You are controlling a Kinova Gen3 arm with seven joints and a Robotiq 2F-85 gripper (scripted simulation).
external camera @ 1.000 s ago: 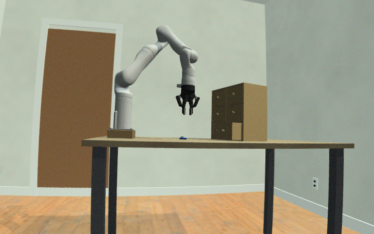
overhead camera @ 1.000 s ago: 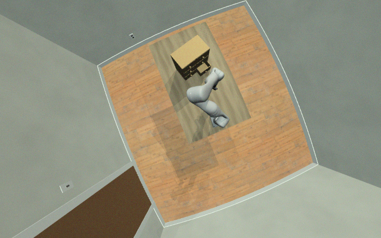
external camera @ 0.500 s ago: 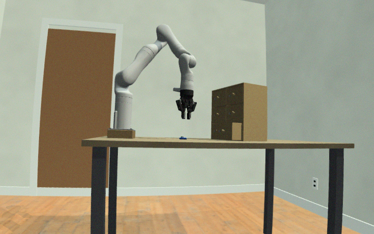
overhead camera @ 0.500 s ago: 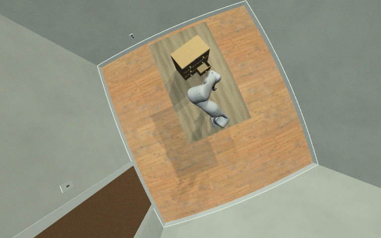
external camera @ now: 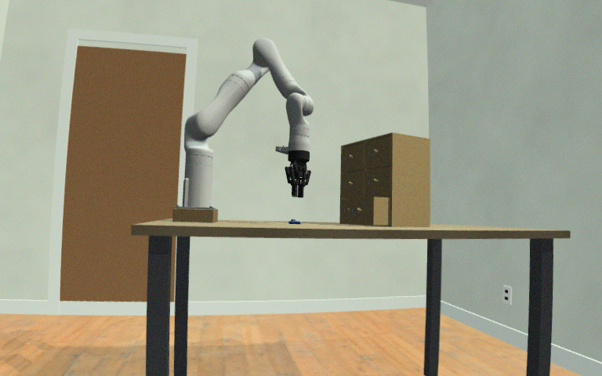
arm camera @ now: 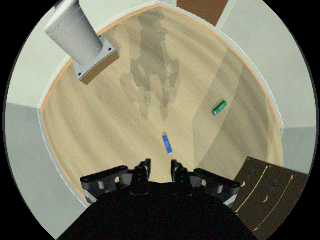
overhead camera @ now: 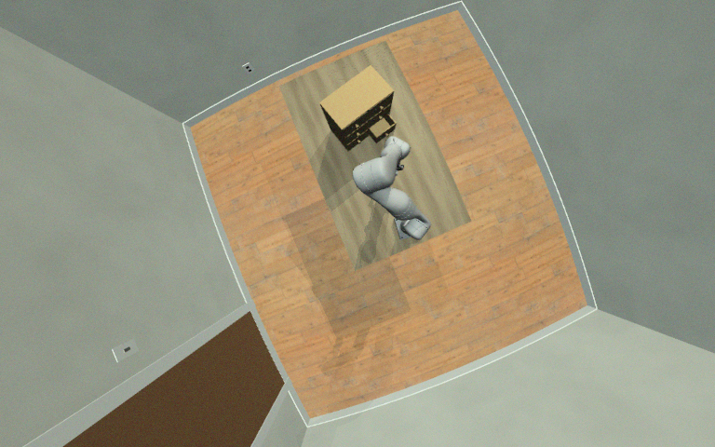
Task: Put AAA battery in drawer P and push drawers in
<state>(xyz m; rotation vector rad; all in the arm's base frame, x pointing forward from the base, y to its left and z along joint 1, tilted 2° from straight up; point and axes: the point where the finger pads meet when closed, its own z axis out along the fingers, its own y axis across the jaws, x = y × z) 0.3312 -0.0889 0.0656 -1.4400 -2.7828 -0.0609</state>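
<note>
Now: hand 2 cm to the right of the blue AAA battery and 11 cm above it. Round my hand: green battery: 5 cm ahead, 17 cm to the left, 10 cm below; drawer: 27 cm ahead, 10 cm to the right, 8 cm below.
</note>
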